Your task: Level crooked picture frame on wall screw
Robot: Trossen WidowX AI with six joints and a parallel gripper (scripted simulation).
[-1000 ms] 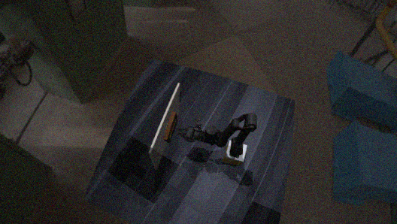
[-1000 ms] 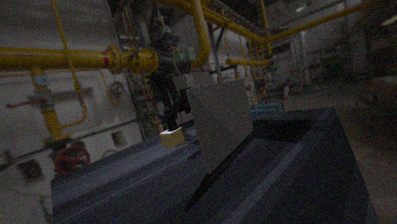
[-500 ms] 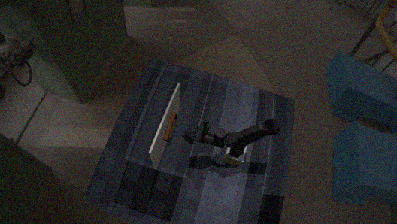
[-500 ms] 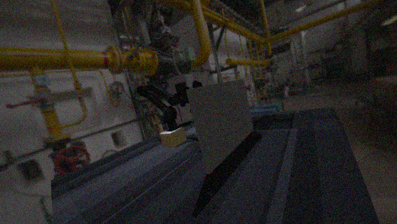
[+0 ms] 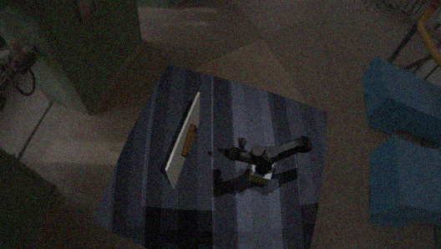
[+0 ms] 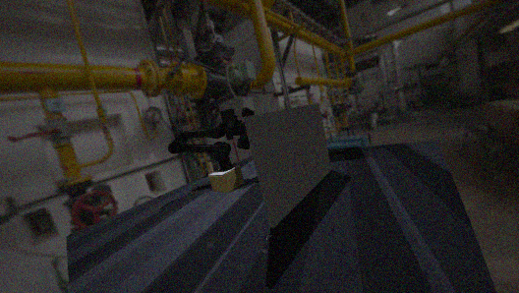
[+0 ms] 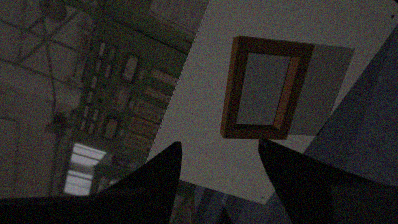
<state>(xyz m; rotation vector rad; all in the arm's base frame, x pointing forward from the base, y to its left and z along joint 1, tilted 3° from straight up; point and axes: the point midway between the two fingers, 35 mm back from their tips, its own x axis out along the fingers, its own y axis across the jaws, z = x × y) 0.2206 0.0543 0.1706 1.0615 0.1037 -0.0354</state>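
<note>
The picture frame is 18 cm ahead of my gripper tip, 10 cm below it and 4 cm to the right of it. The rest, counted from my gripper tip: wall panel: 19 cm ahead, 11 cm below, 3 cm to the right.
</note>
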